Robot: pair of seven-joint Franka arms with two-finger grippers.
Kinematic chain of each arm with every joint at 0, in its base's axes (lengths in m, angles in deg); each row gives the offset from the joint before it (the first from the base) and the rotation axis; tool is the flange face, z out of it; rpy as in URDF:
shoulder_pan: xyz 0 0 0.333 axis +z
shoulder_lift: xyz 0 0 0 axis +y
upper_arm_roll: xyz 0 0 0.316 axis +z
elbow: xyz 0.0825 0 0 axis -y
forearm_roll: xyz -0.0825 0 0.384 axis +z
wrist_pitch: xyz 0 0 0 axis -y
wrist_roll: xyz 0.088 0 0 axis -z
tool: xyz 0 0 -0.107 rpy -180 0 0
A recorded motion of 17 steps. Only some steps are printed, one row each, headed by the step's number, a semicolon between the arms.
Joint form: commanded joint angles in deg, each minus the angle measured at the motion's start. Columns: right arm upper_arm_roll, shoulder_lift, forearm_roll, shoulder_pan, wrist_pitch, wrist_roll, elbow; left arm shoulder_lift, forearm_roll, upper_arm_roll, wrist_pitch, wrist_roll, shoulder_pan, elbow.
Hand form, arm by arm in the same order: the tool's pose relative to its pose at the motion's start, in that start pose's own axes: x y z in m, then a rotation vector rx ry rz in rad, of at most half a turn. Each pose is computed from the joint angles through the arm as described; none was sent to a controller.
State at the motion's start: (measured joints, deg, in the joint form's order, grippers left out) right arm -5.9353 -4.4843 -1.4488 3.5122 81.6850 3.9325 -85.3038; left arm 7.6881 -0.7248 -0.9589 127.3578 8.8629 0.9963 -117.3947
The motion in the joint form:
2: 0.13 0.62 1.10 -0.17 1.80 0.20 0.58; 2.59 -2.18 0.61 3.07 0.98 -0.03 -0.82
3: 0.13 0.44 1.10 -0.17 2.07 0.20 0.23; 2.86 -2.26 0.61 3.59 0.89 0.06 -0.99
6: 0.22 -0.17 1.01 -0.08 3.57 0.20 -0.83; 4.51 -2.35 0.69 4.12 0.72 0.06 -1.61
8: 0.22 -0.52 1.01 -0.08 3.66 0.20 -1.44; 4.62 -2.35 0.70 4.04 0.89 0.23 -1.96
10: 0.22 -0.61 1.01 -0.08 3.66 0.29 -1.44; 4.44 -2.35 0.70 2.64 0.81 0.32 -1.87
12: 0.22 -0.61 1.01 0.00 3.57 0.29 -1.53; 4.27 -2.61 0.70 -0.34 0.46 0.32 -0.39
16: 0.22 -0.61 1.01 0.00 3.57 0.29 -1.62; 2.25 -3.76 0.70 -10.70 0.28 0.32 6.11
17: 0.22 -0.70 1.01 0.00 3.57 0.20 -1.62; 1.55 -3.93 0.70 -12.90 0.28 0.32 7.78
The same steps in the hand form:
2: 0.0066 -0.0028 -0.0019 0.0199 0.0295 0.0017; 0.0013 -0.0055 0.0277 -0.0275 -0.0012 -0.0183
3: 0.0062 -0.0027 -0.0011 0.0203 0.0312 0.0017; 0.0012 -0.0065 0.0309 -0.0280 0.0003 -0.0226
6: 0.0057 -0.0038 -0.0006 0.0211 0.0495 -0.0012; -0.0018 -0.0071 0.0514 -0.0330 -0.0296 -0.0292
8: 0.0040 -0.0035 0.0010 0.0215 0.0464 -0.0012; -0.0042 -0.0086 0.0552 -0.0344 -0.0388 -0.0295
10: 0.0035 -0.0034 0.0002 0.0218 0.0480 0.0003; -0.0064 -0.0090 0.0547 -0.0381 -0.0581 -0.0321
12: 0.0033 -0.0042 0.0011 0.0216 0.0448 -0.0011; -0.0040 -0.0087 0.0464 -0.0466 -0.0803 -0.0395
16: 0.0034 -0.0042 0.0018 0.0215 0.0433 -0.0011; 0.0077 -0.0074 -0.0092 -0.0740 -0.1084 -0.0450
17: 0.0028 -0.0041 0.0010 0.0218 0.0448 -0.0027; 0.0102 -0.0071 -0.0265 -0.0776 -0.1048 -0.0437

